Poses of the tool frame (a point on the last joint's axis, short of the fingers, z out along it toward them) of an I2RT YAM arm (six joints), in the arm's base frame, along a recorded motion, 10 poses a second.
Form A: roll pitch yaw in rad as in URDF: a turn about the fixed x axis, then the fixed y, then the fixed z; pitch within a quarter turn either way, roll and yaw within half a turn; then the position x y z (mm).
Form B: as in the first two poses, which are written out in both.
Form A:
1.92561, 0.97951, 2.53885, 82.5, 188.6, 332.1
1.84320, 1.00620, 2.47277, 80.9, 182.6, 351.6
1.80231, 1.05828, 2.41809, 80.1, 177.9, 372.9
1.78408, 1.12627, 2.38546, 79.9, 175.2, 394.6
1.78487, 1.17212, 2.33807, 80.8, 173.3, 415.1
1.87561, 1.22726, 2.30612, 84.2, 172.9, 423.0
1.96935, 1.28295, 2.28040, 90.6, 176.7, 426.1
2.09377, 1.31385, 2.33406, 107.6, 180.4, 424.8
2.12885, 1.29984, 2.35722, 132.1, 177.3, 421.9
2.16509, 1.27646, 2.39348, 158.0, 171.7, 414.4
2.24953, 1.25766, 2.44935, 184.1, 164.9, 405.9
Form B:
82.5, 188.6, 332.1, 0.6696, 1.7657, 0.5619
80.9, 182.6, 351.6, 0.6702, 1.7153, 0.5478
80.1, 177.9, 372.9, 0.6447, 1.6836, 0.5010
79.9, 175.2, 394.6, 0.6216, 1.6619, 0.4357
80.8, 173.3, 415.1, 0.5695, 1.6534, 0.3905
84.2, 172.9, 423.0, 0.4473, 1.6721, 0.3288
90.6, 176.7, 426.1, 0.3259, 1.6812, 0.2664
107.6, 180.4, 424.8, 0.2546, 1.6981, 0.2238
132.1, 177.3, 421.9, 0.2449, 1.7130, 0.2314
158.0, 171.7, 414.4, 0.2486, 1.7340, 0.2461
184.1, 164.9, 405.9, 0.2240, 1.7654, 0.2469

